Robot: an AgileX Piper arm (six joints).
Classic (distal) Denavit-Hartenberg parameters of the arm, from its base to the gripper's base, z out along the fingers. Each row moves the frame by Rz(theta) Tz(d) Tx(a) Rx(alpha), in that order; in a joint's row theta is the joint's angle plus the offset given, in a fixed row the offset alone. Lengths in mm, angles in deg.
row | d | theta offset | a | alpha
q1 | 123 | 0 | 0 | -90
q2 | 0 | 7.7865 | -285.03 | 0
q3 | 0 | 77.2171 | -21.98 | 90
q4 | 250.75 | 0 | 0 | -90
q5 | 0 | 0 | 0 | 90
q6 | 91 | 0 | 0 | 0
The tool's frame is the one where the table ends.
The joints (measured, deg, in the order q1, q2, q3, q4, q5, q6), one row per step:
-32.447 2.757 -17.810 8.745 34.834 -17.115
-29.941 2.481 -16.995 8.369 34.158 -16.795
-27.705 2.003 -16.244 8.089 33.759 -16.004
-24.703 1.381 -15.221 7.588 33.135 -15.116
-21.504 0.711 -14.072 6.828 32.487 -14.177
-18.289 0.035 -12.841 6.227 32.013 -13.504
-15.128 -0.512 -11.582 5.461 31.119 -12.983
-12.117 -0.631 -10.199 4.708 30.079 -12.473
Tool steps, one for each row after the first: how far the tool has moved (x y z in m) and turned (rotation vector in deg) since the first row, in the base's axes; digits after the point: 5 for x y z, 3 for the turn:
0.00099 0.00069 -0.00334 -0.062 -0.082 2.205
0.00140 0.00173 -0.00662 0.359 -0.393 4.099
0.00198 0.00298 -0.01100 0.661 -0.713 6.640
0.00257 0.00415 -0.01605 0.825 -0.883 9.293
0.00324 0.00554 -0.02180 0.988 -0.790 12.106
0.00427 0.00664 -0.02718 0.766 -0.828 14.827
0.00621 0.00756 -0.03333 0.686 -0.504 17.411

